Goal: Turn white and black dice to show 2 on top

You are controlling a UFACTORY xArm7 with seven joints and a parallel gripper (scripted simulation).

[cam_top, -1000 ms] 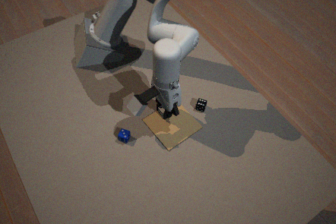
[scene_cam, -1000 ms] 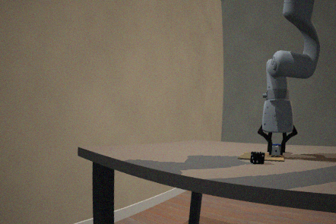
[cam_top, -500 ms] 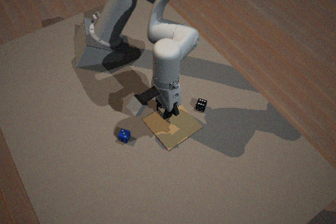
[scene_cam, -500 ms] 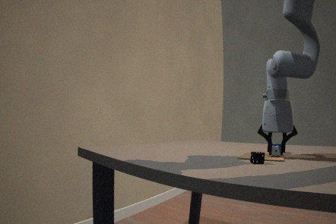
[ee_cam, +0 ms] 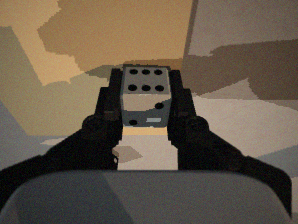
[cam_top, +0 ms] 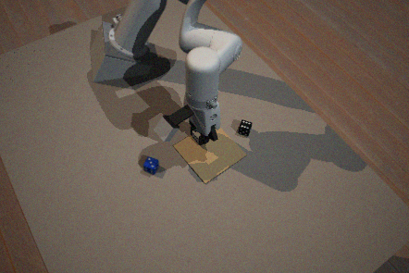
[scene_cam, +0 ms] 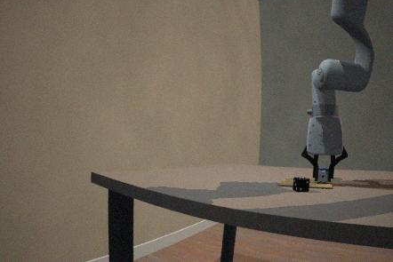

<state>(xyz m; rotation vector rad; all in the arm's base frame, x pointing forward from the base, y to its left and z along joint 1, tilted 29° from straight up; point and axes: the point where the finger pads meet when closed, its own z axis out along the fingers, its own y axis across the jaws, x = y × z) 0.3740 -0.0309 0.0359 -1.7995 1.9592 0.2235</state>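
My hand is 10 mm above the white die. Round my hand: blue die 150 mm to the right, 10 mm below, 10 mm behind; then black die 120 mm to the left, 50 mm ahead, 10 mm below; then tan mat 40 mm ahead, 30 mm below.
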